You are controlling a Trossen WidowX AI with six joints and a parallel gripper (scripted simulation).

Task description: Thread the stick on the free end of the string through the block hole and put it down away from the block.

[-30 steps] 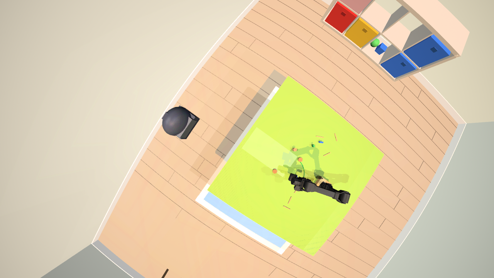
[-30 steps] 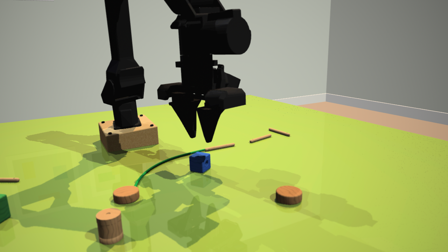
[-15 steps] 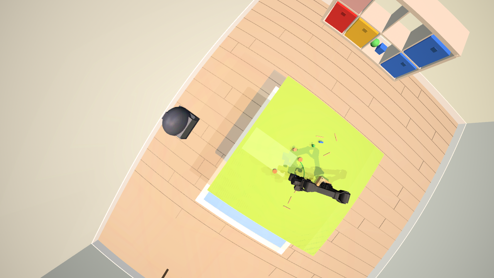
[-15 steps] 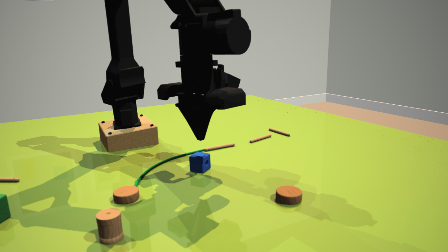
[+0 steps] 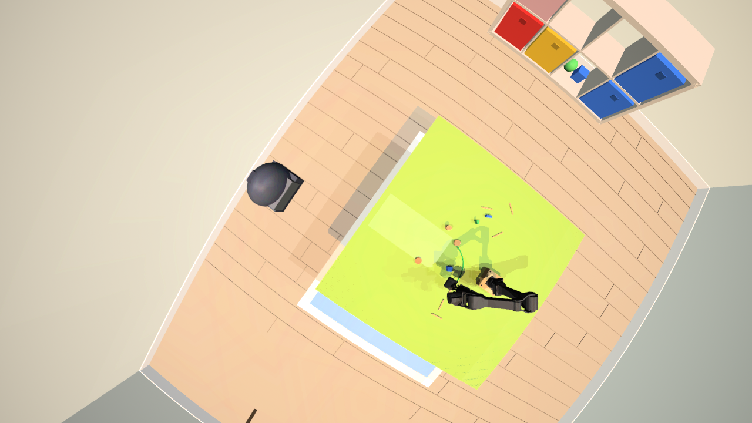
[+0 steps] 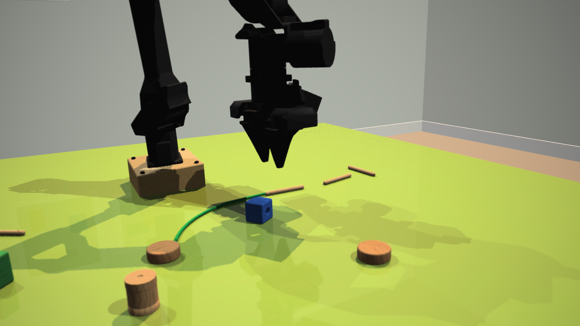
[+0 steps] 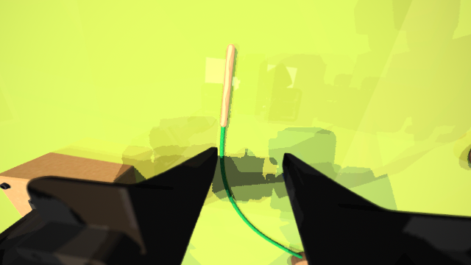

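The blue block is 7 cm ahead of my gripper tip, 5 cm to the right of it and 5 cm below it. Round my gripper tip: green block 36 cm to the right, 15 cm ahead, 4 cm below; then wooden cylinder 25 cm ahead, 21 cm to the right, 4 cm below.
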